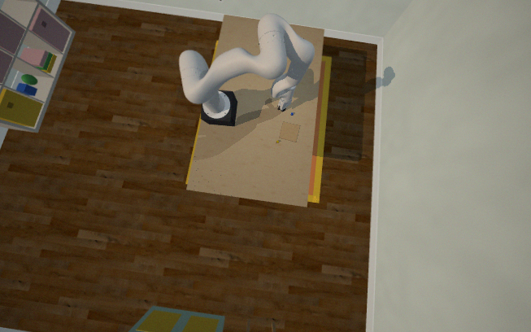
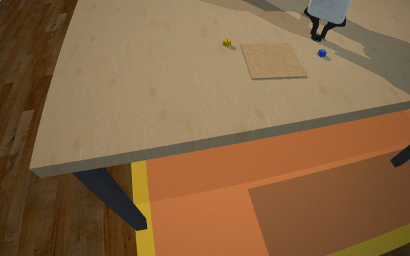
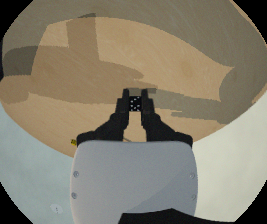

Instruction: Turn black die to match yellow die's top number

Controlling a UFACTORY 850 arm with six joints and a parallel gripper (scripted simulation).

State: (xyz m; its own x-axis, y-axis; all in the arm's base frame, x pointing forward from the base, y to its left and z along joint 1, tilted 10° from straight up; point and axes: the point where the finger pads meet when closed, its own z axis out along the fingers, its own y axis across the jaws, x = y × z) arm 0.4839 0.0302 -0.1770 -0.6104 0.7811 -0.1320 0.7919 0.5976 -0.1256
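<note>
My gripper is now 10 mm to the left of the black die and 10 mm above it. Also, from my hand: tan mat: 50 mm ahead, 190 mm to the right, 20 mm below; then blue die: 70 mm ahead, 40 mm to the right, 10 mm below; then yellow die: 50 mm behind, 270 mm to the right, 10 mm below.
</note>
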